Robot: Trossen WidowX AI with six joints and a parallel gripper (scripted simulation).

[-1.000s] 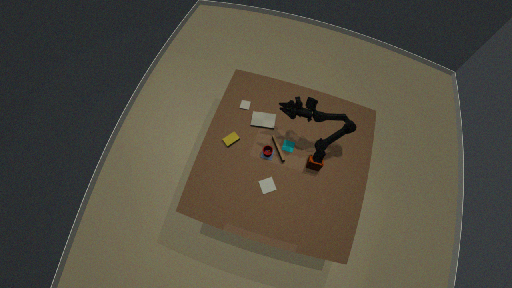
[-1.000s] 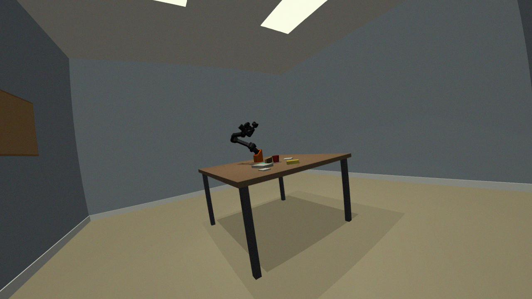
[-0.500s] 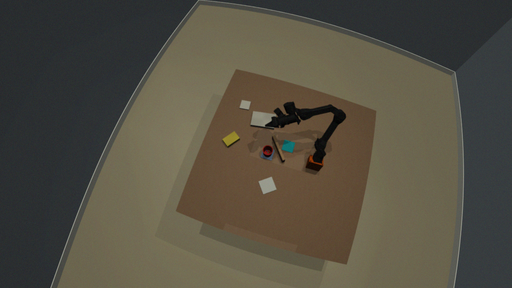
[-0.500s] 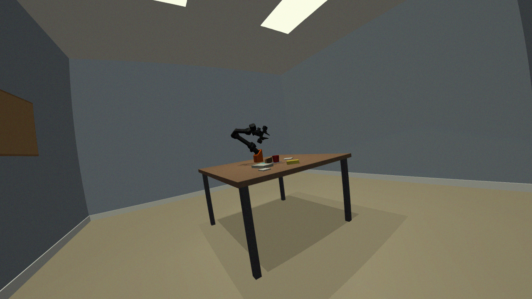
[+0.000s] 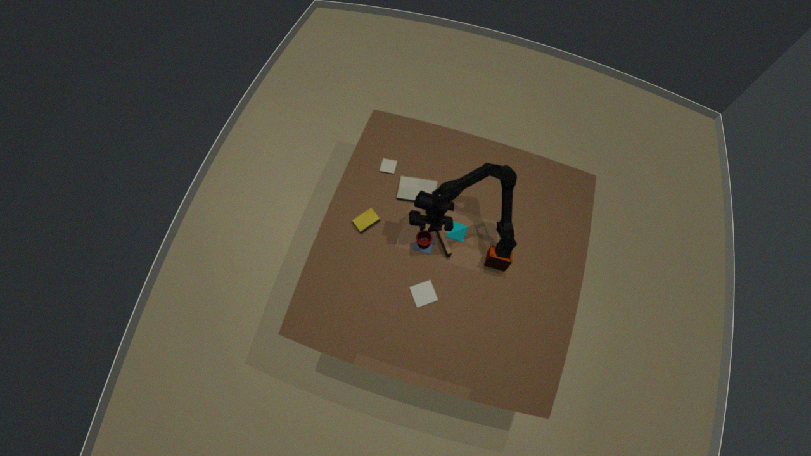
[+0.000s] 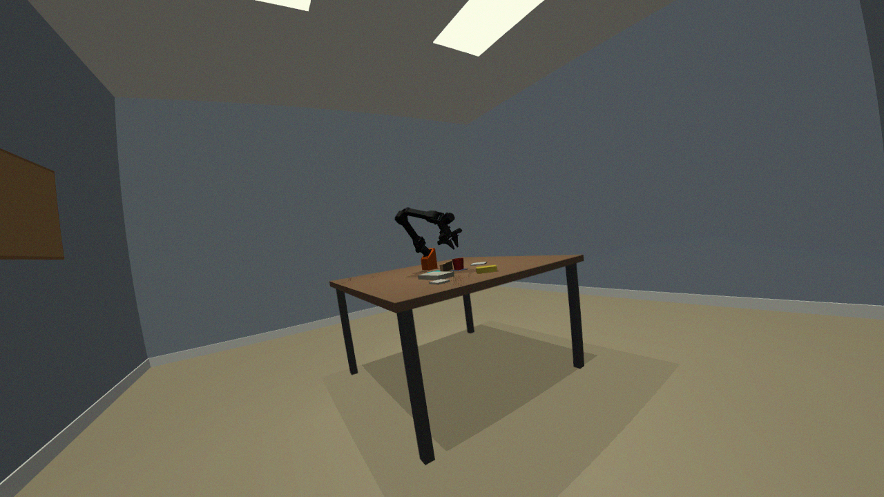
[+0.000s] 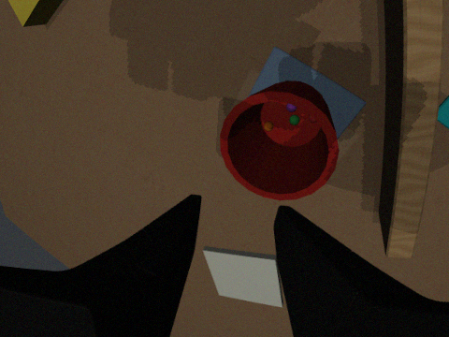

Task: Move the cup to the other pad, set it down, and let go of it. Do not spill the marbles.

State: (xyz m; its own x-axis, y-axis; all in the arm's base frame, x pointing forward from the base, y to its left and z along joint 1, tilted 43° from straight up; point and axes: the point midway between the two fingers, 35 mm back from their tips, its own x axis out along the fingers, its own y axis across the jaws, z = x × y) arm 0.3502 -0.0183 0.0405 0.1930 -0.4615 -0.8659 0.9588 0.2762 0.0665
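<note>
The red cup lies 100 mm below my gripper tip. Also, from my gripper tip: wooden bar 120 mm below, 70 mm behind, 40 mm to the right; teal pad 150 mm below, 150 mm behind, 80 mm to the right; yellow block 280 mm ahead, 130 mm below, 50 mm to the right.
</note>
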